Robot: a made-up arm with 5 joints.
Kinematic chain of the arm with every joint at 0, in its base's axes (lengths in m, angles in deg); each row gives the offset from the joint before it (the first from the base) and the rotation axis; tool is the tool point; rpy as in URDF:
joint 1: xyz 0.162 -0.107 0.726 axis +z
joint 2: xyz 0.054 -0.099 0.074 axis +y
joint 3: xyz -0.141 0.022 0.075 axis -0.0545 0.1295 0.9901
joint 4: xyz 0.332 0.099 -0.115 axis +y
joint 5: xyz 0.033 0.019 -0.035 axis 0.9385 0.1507 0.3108
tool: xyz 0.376 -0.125 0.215 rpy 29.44 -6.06 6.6
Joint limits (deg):
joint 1: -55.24..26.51
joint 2: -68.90..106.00
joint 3: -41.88..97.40
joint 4: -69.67..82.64
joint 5: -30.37..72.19
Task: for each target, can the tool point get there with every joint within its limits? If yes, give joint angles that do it. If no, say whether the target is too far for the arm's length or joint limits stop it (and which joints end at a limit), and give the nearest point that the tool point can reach.
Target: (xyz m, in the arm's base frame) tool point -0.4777 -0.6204 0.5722
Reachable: no: joint limits stop it (at a limit: joint 2, joint 3) | nearest point -0.3284 -0.5006 0.5469 | short by 0.193 m
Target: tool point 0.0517 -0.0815 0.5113
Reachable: no: joint limits stop it (at a limit: joint 4, joint 5) | nearest point -0.0576 -0.0562 0.3179 | short by 0.224 m
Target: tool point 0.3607 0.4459 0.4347
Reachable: yes | joints 3.47 -3.73 63.24 27.67 59.88
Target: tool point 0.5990 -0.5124 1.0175
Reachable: yes | joints -21.27 19.72 -13.27 -56.24 45.96
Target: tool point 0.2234 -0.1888 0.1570
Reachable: yes | joints 7.79 74.57 0.96 32.45 19.46
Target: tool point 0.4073 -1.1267 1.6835
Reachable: no: too far | nearest point 0.3102 -0.7232 1.2657 | short by 0.589 m
